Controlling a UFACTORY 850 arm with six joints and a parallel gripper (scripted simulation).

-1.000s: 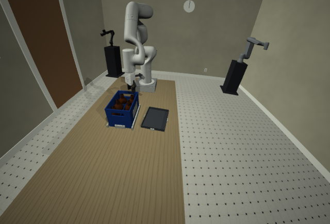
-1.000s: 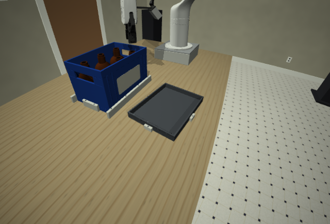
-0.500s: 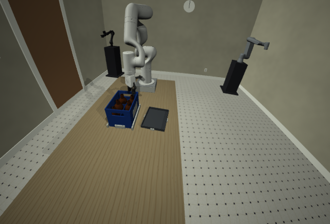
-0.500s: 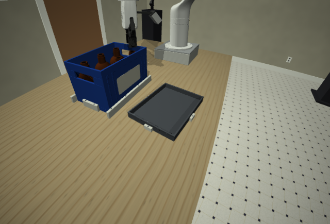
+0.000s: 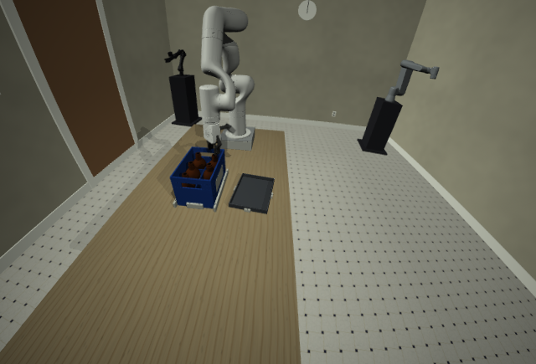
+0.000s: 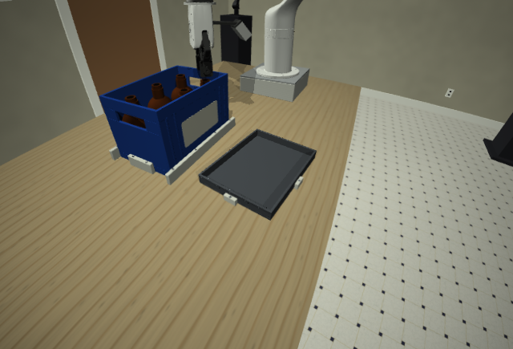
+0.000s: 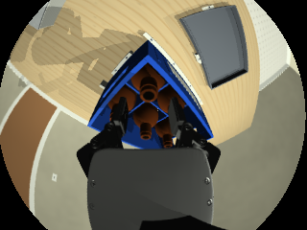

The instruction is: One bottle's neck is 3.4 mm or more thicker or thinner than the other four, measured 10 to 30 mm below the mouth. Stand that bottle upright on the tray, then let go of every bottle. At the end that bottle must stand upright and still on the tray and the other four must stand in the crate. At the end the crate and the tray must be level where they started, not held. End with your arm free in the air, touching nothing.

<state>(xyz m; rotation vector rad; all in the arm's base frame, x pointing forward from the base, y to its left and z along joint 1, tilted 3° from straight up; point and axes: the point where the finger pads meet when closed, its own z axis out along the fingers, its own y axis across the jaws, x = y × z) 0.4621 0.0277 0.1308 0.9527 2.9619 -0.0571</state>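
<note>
The bottle is 9 cm ahead of my hand, 1 cm to the left of it and 11 cm below it. Also, from my hand: dark grey tray 6 cm ahead, 23 cm to the left, 19 cm below; then blue crate 10 cm ahead, 3 cm to the right, 12 cm below.
</note>
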